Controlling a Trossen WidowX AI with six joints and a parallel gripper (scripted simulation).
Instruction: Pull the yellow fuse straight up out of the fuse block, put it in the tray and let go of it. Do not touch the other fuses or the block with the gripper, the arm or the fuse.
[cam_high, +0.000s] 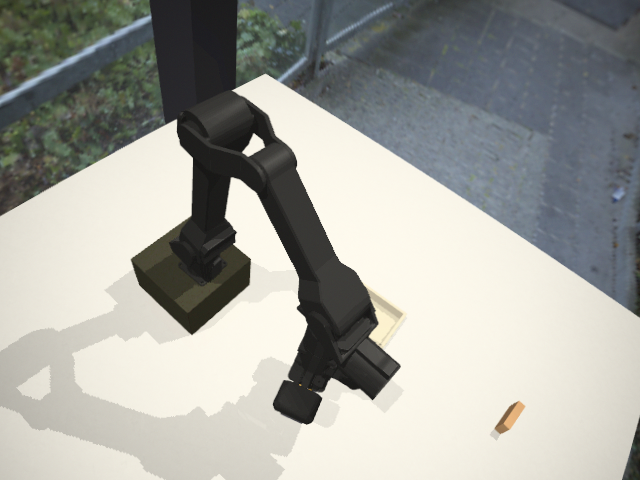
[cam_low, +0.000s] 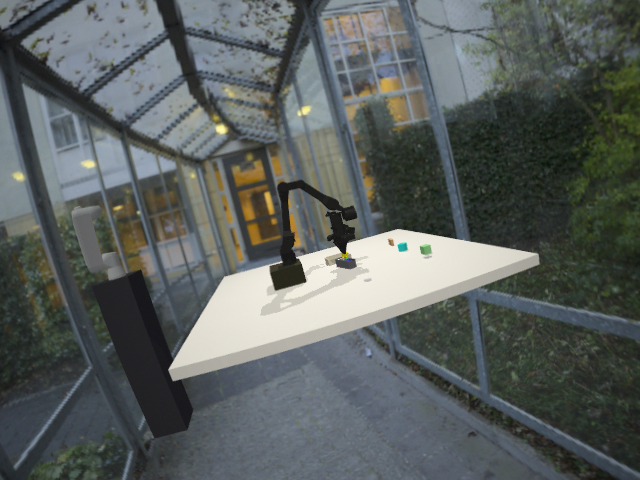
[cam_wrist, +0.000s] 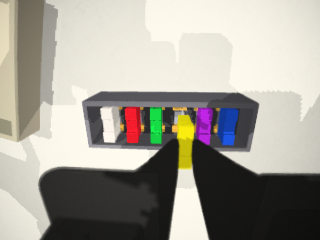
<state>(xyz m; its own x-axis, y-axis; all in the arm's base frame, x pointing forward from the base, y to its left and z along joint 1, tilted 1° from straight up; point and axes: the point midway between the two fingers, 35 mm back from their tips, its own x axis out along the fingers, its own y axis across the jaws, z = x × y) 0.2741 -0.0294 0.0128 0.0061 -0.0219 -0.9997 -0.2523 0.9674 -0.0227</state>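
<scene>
My gripper tip is 20 mm to the left of the purple fuse and 40 mm above it. Also, from my gripper tip: yellow fuse 10 mm below; then cream tray 190 mm to the left, 70 mm below; then green fuse 20 mm to the left, 40 mm below.
</scene>
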